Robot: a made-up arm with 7 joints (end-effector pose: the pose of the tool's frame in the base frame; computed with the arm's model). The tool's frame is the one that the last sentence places. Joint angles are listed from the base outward.
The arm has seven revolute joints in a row. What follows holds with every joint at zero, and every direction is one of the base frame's.
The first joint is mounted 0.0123 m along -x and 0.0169 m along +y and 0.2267 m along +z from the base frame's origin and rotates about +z.
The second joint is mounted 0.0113 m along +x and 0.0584 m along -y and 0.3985 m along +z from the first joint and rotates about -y.
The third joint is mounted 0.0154 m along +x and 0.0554 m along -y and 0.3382 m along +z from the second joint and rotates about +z.
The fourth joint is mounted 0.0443 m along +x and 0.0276 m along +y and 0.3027 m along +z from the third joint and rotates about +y.
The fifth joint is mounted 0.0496 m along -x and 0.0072 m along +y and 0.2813 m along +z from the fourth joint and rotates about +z.
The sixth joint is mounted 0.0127 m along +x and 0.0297 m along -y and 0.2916 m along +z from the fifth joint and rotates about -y.
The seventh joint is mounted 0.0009 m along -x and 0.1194 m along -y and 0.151 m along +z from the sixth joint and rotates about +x.
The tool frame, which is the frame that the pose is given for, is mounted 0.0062 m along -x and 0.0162 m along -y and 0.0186 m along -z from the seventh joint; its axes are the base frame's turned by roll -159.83, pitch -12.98 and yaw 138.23 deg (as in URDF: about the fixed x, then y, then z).
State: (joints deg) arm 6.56 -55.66 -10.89 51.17 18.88 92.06 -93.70
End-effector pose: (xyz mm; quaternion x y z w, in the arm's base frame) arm 1150.0 -209.4 944.7 0.2803 0.6020 -0.7477 0.0069
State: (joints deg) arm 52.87 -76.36 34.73 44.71 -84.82 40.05 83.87
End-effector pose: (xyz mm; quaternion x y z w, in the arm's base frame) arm 617.6 1157.8 655.8 -0.0964 -0.8158 0.3288 0.4659
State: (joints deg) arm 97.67 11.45 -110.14 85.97 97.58 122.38 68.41
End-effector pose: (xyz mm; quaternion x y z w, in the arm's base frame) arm 638.2 -206.9 1149.1 -0.0132 0.1578 0.9872 0.0188
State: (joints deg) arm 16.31 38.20 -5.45 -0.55 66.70 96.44 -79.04
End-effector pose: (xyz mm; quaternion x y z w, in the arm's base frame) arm -560.6 -446.3 1612.7 0.3271 0.5219 0.3582 0.7017
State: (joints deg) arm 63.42 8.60 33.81 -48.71 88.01 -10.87 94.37
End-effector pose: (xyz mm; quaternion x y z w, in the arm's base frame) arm 18.6 -601.4 1724.0 0.8796 -0.2984 0.3304 0.1675
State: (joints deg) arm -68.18 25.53 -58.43 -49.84 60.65 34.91 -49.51
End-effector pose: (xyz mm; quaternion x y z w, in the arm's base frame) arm -109.3 803.7 1512.3 0.6549 0.0117 -0.6822 0.3248
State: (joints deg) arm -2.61 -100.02 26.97 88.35 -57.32 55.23 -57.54
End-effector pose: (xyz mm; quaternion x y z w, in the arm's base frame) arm 807.4 216.1 -138.9 0.5524 -0.3518 0.7195 0.2310
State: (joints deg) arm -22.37 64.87 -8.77 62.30 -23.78 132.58 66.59
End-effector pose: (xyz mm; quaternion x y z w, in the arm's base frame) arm -791.7 85.7 1411.1 0.0363 0.6569 0.0672 0.7501
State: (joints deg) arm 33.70 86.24 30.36 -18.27 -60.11 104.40 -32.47
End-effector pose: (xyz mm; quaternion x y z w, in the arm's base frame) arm -763.3 -786.6 362.5 0.5331 -0.0240 0.6726 0.5126
